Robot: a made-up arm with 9 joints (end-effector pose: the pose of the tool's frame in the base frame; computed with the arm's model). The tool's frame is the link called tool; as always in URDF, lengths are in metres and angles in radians. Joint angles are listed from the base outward.
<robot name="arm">
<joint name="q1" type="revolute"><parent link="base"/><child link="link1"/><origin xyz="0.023 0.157 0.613"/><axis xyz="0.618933 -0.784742 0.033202"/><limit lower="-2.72" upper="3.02"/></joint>
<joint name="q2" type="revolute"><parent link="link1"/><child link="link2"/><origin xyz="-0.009 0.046 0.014"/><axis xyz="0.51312 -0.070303 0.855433"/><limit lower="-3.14" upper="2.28"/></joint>
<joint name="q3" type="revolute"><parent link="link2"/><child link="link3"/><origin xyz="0.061 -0.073 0.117"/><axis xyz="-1 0 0"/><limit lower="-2.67" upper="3.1"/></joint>
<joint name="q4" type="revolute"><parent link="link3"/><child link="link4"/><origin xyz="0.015 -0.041 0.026"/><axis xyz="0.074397 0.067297 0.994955"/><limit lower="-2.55" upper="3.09"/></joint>
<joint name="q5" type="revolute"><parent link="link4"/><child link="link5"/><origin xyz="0.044 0.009 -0.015"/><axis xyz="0 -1 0"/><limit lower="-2.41" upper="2.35"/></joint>
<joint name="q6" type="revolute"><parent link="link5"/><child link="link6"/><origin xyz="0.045 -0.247 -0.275"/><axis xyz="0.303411 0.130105 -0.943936"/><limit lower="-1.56" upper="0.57"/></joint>
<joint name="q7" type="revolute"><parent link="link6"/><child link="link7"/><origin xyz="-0.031 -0.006 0.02"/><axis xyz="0 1 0"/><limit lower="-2.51" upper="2.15"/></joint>
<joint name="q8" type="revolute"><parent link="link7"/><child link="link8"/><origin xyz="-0.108 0.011 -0.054"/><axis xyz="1 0 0"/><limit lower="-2.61" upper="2.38"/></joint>
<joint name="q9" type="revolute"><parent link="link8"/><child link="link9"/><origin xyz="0.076 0.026 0.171"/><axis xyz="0 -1 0"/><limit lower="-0.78" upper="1.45"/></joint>
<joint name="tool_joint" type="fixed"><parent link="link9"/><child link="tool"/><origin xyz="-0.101 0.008 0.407" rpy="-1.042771 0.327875 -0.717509"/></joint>
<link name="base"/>
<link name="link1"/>
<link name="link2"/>
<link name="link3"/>
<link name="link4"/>
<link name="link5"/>
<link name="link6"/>
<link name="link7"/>
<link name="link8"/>
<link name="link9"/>
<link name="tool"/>
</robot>
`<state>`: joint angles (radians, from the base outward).
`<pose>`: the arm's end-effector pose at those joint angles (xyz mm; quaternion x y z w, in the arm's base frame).
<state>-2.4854 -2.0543 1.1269 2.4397 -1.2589 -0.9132 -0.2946 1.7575 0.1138</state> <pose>542.9 713.5 901.7 -0.4451 -0.0133 0.8544 0.2679</pose>
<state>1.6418 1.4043 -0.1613 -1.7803 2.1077 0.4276 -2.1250 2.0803 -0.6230</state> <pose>463.8 -10.0 95.5 -0.1829 -0.6205 -0.7593 0.0701</pose>
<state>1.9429 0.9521 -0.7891 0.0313 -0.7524 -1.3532 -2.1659 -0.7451 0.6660</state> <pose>337.9 702.0 438.8 0.9027 -0.1567 0.3996 0.0311</pose>
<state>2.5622 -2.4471 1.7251 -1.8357 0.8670 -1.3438 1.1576 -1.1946 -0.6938</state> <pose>-788.4 -35.1 400.7 0.4229 -0.3343 -0.2616 0.8006</pose>
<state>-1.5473 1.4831 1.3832 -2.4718 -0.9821 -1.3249 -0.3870 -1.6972 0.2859</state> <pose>-476.4 422.7 116.6 -0.9486 -0.2051 -0.2052 0.1267</pose>
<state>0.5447 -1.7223 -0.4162 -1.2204 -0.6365 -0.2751 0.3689 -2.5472 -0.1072</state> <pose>552.2 385.8 353.2 -0.4750 0.8790 -0.0142 0.0386</pose>
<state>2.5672 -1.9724 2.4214 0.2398 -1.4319 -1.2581 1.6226 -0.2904 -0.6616</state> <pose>-467.5 320.7 752.6 0.1817 -0.1108 -0.8399 0.4993</pose>
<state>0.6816 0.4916 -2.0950 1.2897 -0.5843 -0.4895 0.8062 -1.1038 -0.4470</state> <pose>-278.7 130.5 521.0 -0.0792 -0.6875 -0.1937 0.6954</pose>
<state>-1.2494 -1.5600 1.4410 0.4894 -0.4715 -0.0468 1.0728 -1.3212 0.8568</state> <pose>70.0 225.4 427.9 0.0830 -0.7392 -0.0875 0.6625</pose>
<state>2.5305 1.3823 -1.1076 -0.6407 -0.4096 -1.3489 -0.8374 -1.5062 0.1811</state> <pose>421.8 538.7 304.4 0.6728 -0.7142 0.0457 0.1876</pose>
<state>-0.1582 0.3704 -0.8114 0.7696 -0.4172 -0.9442 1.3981 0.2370 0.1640</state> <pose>233.4 420.5 871.5 -0.6421 0.0081 0.5890 0.4907</pose>
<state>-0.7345 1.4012 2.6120 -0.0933 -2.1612 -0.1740 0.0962 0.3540 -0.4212</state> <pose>412.5 369.1 1030.9 -0.5072 0.6632 -0.5456 0.0716</pose>
